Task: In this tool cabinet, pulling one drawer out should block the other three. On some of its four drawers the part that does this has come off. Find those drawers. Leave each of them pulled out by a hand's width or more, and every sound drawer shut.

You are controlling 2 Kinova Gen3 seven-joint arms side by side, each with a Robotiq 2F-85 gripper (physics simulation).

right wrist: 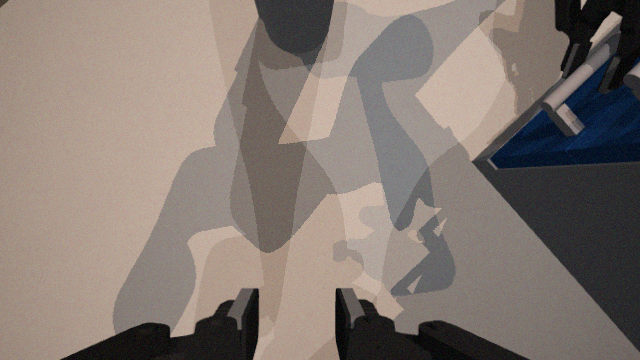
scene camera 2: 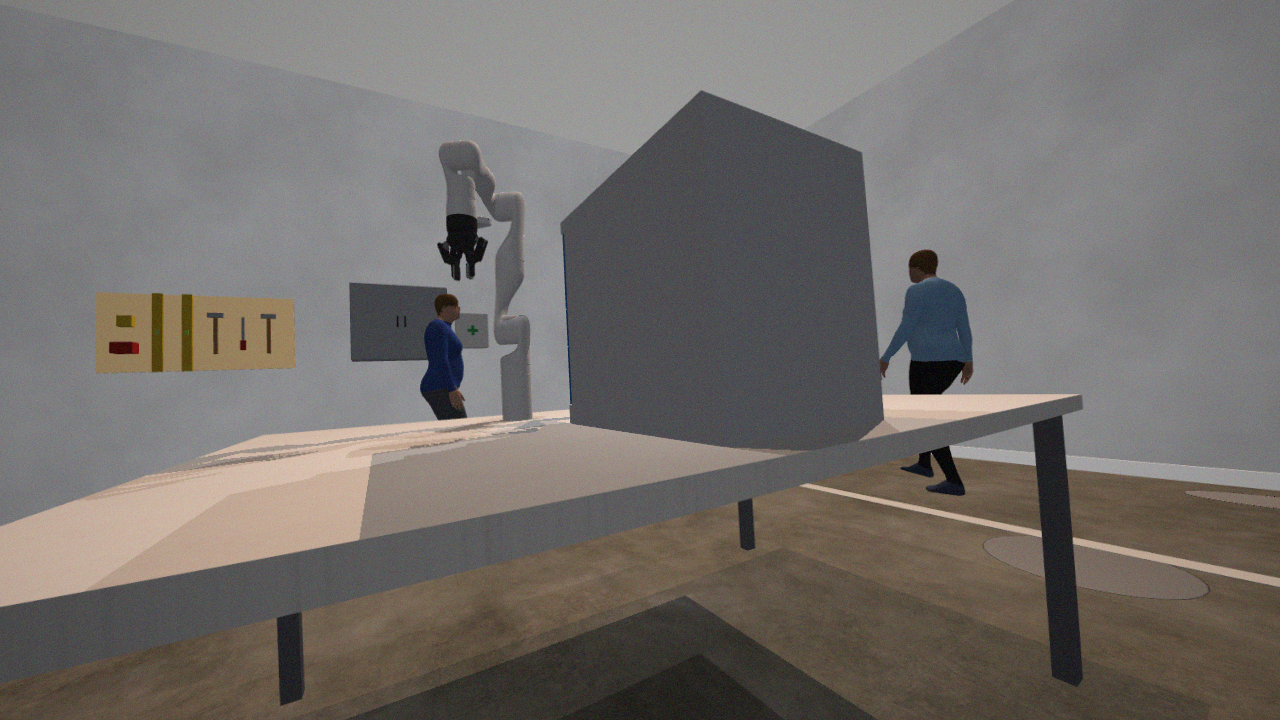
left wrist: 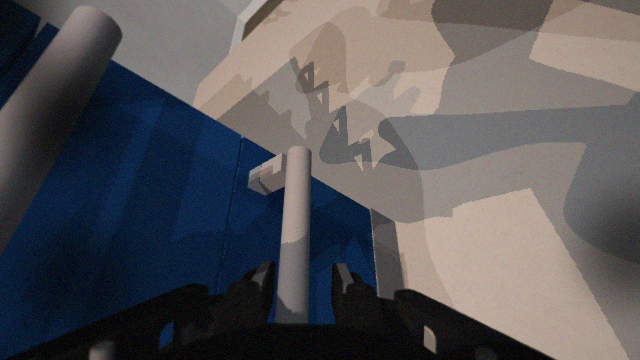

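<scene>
The grey tool cabinet (scene camera 2: 725, 295) (right wrist: 575, 210) shows its side in scene camera 2. Its lowest blue drawer front (left wrist: 345, 225) (right wrist: 545, 142) carries a pale bar handle (left wrist: 297, 200) (right wrist: 575, 85). My left gripper (left wrist: 303, 279) (right wrist: 586, 84) is open around this handle, a finger on each side, with gaps visible in the left wrist view. The drawer above (left wrist: 150, 175) has its own handle (left wrist: 65, 85); these two fronts look flush. The other fronts are mostly out of view. My right gripper (scene camera 2: 462, 275) (right wrist: 297, 311) is open and empty, high above the table, away from the cabinet.
The table (scene camera 2: 501, 537) (left wrist: 480, 260) (right wrist: 75, 100) carries the cabinet and many overlapping shadows. A person in dark blue (scene camera 2: 442, 353) stands behind the table, and one in light blue (scene camera 2: 936, 317) is beyond the cabinet. A tool board (scene camera 2: 241, 308) hangs on the wall.
</scene>
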